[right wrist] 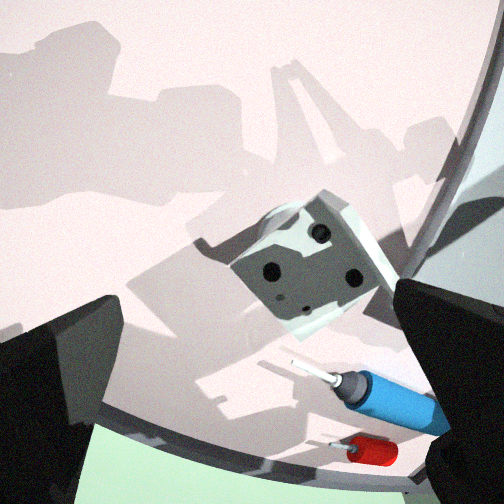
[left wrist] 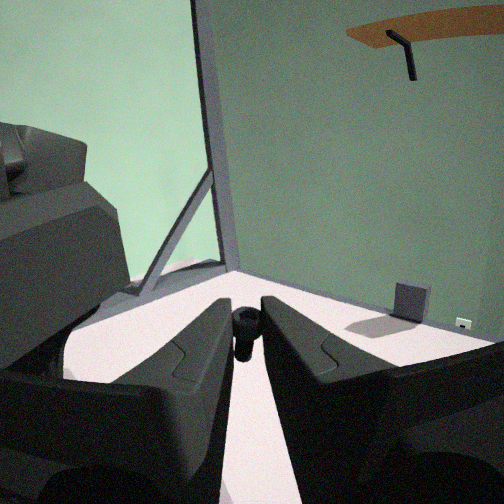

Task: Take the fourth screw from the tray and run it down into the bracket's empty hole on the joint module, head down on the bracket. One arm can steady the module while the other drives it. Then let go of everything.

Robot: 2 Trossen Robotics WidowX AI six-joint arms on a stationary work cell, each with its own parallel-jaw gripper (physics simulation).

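Observation:
In the left wrist view my left gripper (left wrist: pixel 246 320) is shut on a small black screw (left wrist: pixel 246 331), held between the fingertips above the pale table, its head toward the fingertips' far end. In the right wrist view my right gripper (right wrist: pixel 260 380) is open and empty, its dark fingers at the left and right edges. Between and beyond them lies the joint module with its light bracket (right wrist: pixel 310 265). The bracket face shows three dark screw heads (right wrist: pixel 272 271) and a smaller empty hole (right wrist: pixel 306 308) near its lower corner. The tray is not in view.
A blue-handled driver (right wrist: pixel 385 395) and a small red tool (right wrist: pixel 370 450) lie near the table's curved rim, below the module. The other arm's dark body (left wrist: pixel 50 240) fills the left of the left wrist view. A grey frame post (left wrist: pixel 215 150) and a small grey block (left wrist: pixel 411 301) stand at the table's edge.

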